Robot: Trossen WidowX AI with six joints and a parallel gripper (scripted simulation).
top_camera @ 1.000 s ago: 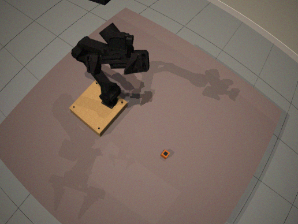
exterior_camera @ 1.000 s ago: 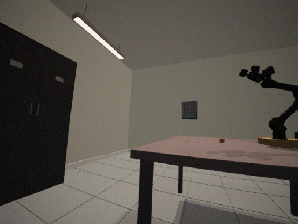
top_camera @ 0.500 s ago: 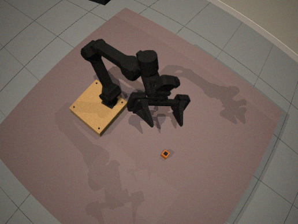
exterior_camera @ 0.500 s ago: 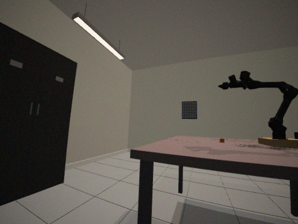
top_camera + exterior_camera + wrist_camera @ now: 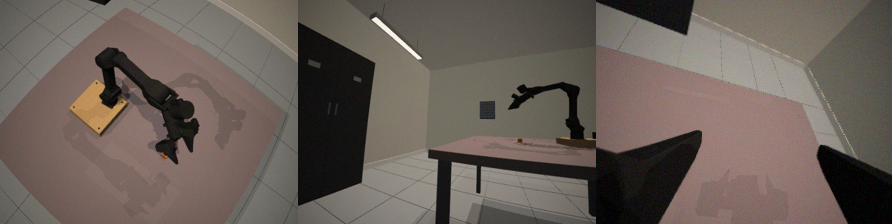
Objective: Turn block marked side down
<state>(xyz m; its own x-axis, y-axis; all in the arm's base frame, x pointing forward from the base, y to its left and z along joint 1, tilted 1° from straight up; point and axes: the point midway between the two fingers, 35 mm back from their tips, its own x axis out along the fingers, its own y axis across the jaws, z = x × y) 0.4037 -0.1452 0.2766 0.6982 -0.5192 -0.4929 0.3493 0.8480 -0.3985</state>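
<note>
Right now the orange block is 28 cm below my gripper tip, 7 cm to the left of it and 7 cm behind it.
</note>
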